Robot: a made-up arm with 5 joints.
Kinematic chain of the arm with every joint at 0, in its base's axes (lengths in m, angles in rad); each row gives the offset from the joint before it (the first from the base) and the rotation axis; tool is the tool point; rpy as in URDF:
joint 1: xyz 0.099 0 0.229 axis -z
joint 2: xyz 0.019 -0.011 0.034 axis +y
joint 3: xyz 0.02 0 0.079 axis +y
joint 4: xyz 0.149 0 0.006 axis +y
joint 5: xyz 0.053 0.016 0 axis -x
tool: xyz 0 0 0 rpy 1.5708 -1.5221 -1.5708
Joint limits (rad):
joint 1: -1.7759..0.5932
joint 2: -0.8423..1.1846
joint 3: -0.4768..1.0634
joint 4: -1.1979..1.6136
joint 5: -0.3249..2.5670
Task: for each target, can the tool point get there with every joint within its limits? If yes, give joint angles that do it. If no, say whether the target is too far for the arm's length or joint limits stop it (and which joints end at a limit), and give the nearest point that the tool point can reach.
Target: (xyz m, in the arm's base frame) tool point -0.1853 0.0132 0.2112
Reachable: no: joint limits stop it (at a limit: joint 2, joint 3) | nearest point 0.0577 0.0019 0.1644 | short by 0.248 m
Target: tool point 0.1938 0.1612 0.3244
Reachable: yes | joints -1.0125 -0.6751 0.7807 -0.0483 2.1023
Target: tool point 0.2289 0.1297 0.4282
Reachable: yes | joints -0.7571 -0.4675 0.1201 -0.2375 1.2413
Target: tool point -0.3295 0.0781 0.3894
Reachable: no: too far | nearest point 0.0608 0.1593 0.3894 | short by 0.399 m
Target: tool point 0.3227 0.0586 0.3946
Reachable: yes | joints -0.2345 0.1092 -0.1751 -0.7731 1.0589
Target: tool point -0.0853 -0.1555 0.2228
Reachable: no: joint limits stop it (at a limit: joint 2, joint 3) | nearest point 0.0681 -0.0261 0.1683 | short by 0.208 m
